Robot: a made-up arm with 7 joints.
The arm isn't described. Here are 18 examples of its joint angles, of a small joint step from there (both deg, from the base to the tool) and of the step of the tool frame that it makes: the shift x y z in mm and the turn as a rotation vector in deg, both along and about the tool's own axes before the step.
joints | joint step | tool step
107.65 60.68 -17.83 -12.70 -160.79 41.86 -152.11 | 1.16 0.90 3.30 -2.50 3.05 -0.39 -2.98 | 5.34 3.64 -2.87 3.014 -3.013 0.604
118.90 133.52 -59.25 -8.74 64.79 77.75 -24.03 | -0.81 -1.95 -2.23 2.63 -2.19 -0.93 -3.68 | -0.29 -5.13 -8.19 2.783 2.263 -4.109
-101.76 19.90 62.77 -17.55 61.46 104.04 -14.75 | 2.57 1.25 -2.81 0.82 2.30 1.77 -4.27 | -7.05 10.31 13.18 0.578 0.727 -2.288
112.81 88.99 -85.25 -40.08 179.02 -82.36 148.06 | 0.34 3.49 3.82 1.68 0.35 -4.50 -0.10 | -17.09 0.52 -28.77 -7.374 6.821 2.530
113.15 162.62 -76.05 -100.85 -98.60 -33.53 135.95 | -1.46 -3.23 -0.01 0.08 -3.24 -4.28 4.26 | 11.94 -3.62 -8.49 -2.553 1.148 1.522
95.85 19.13 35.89 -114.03 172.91 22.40 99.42 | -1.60 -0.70 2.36 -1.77 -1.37 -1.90 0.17 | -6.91 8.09 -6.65 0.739 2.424 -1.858
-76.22 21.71 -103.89 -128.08 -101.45 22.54 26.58 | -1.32 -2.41 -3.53 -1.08 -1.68 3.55 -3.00 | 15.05 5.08 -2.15 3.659 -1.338 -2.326
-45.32 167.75 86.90 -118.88 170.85 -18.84 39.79 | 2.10 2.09 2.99 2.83 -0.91 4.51 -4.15 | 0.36 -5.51 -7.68 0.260 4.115 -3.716
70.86 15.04 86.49 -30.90 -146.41 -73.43 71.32 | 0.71 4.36 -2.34 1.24 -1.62 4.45 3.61 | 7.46 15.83 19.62 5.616 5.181 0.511
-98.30 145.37 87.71 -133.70 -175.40 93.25 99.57 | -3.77 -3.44 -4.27 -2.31 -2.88 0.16 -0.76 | 4.29 9.11 -2.54 -1.736 -3.010 1.442
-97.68 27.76 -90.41 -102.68 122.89 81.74 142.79 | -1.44 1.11 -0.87 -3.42 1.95 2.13 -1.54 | -2.55 8.90 -4.17 3.322 -2.771 -2.783
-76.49 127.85 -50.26 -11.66 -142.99 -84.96 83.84 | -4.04 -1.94 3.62 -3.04 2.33 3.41 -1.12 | 17.24 4.14 8.97 7.240 -9.572 -2.520
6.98 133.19 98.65 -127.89 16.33 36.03 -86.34 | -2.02 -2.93 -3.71 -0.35 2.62 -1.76 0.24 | 3.37 -10.84 3.74 -1.411 -2.612 1.875
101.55 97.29 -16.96 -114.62 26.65 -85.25 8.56 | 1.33 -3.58 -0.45 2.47 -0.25 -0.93 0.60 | -3.90 -9.72 13.04 3.768 0.128 0.281
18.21 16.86 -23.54 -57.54 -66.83 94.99 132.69 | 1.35 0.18 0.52 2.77 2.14 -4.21 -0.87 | -9.39 15.85 -7.78 0.060 3.444 -4.607
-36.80 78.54 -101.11 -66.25 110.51 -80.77 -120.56 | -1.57 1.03 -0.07 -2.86 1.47 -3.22 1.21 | 4.65 6.90 -5.31 2.836 2.924 3.466
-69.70 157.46 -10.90 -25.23 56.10 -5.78 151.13 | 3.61 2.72 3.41 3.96 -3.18 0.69 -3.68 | -10.92 -21.12 -2.61 -3.040 -0.663 -7.437
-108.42 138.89 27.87 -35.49 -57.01 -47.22 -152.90 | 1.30 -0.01 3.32 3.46 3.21 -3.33 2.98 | 7.36 4.43 6.23 -1.939 2.070 7.803
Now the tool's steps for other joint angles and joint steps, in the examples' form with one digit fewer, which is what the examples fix.
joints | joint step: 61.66 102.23 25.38 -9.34 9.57 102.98 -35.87 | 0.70 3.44 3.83 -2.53 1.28 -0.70 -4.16
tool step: -16.3 14.5 24.2 -0.14 -6.85 -2.21
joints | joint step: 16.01 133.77 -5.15 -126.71 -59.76 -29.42 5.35 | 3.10 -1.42 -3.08 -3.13 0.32 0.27 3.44
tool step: 23.3 0.6 -18.3 3.43 -5.82 6.85
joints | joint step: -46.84 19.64 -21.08 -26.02 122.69 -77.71 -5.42 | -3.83 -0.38 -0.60 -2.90 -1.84 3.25 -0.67
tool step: -5.2 -36.2 14.3 -4.83 5.73 4.41
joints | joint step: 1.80 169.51 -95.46 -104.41 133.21 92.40 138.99 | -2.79 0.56 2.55 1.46 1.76 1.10 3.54
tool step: 1.2 3.5 12.6 0.28 4.56 1.62
